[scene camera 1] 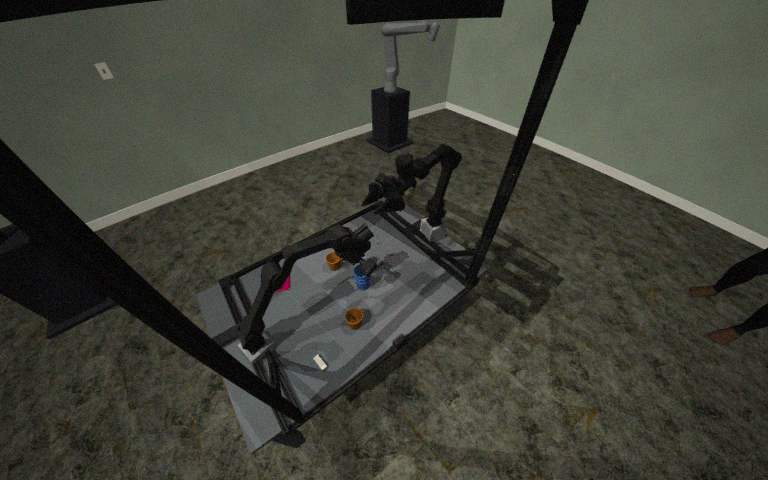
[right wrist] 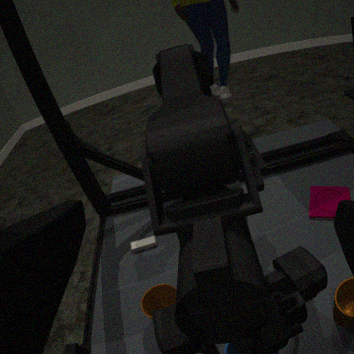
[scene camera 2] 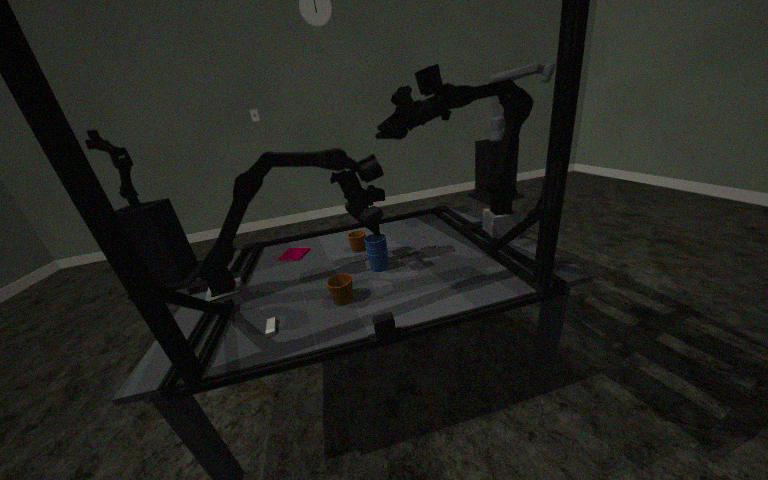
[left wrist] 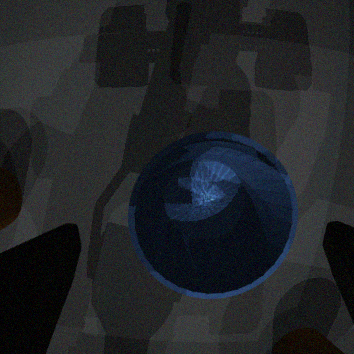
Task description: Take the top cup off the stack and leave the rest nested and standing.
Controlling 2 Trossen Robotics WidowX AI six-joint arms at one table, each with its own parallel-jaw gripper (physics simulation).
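Seen in the pictures: left gripper, fingertip midpoint: (scene camera 1: 360, 267) (scene camera 2: 372, 231) (left wrist: 205, 237); right gripper, fingertip midpoint: (scene camera 1: 367, 209) (right wrist: 215, 214) (scene camera 2: 376, 133); left arm's base, origin of the base link: (scene camera 1: 255, 343) (scene camera 2: 223, 288); right arm's base, origin of the base link: (scene camera 1: 434, 221) (scene camera 2: 501, 211).
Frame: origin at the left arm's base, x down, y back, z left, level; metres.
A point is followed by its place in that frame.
Observation:
A stack of nested blue cups (scene camera 1: 361, 277) (scene camera 2: 376, 252) stands upright near the middle of the table (scene camera 1: 434, 281) {x 0.042, y -0.718, z -0.368 m} (scene camera 2: 458, 286) {x 0.042, y -0.632, z -0.363 m}. In the left wrist view I look straight down into the top cup (left wrist: 212, 214) {x -0.008, y -0.481, z -0.126 m}. My left gripper (scene camera 1: 368, 265) {x -0.093, y -0.488, z -0.115 m} (scene camera 2: 374, 224) {x -0.093, y -0.488, z -0.115 m} (left wrist: 205, 237) {x -0.093, y -0.488, z -0.115 m} is open and empty. It hangs just above the stack's rim, with one finger on each side and touching nothing. My right gripper (scene camera 1: 372, 192) (scene camera 2: 383, 133) {x -0.389, y -0.539, z -0.131 m} is open and empty. It is raised high over the back of the table, well away from the stack.
Two single orange cups (scene camera 1: 333, 260) {x 0.029, y -0.499, z 0.089 m} (scene camera 1: 354, 317) {x 0.036, y -0.342, z -0.204 m} (scene camera 2: 356, 240) {x -0.012, y -0.471, z 0.034 m} (scene camera 2: 340, 288) {x -0.020, y -0.319, z -0.257 m} stand near the stack, one behind it and one in front. A pink card (scene camera 1: 283, 286) {x 0.034, y -0.243, z 0.160 m} (scene camera 2: 294, 253) {x 0.034, y -0.245, z 0.193 m} (right wrist: 328, 201) {x 0.034, y -0.244, z 0.194 m} and a white block (scene camera 1: 320, 362) {x 0.030, y -0.122, z -0.235 m} (scene camera 2: 270, 326) {x 0.030, y -0.121, z -0.238 m} (right wrist: 143, 243) {x 0.030, y -0.128, z -0.231 m} lie to the left. Black frame posts (scene camera 1: 525, 138) {x -0.679, y -0.781, z -0.505 m} (scene camera 2: 563, 143) {x -0.334, y -0.779, z -0.519 m} rise at the table's edge.

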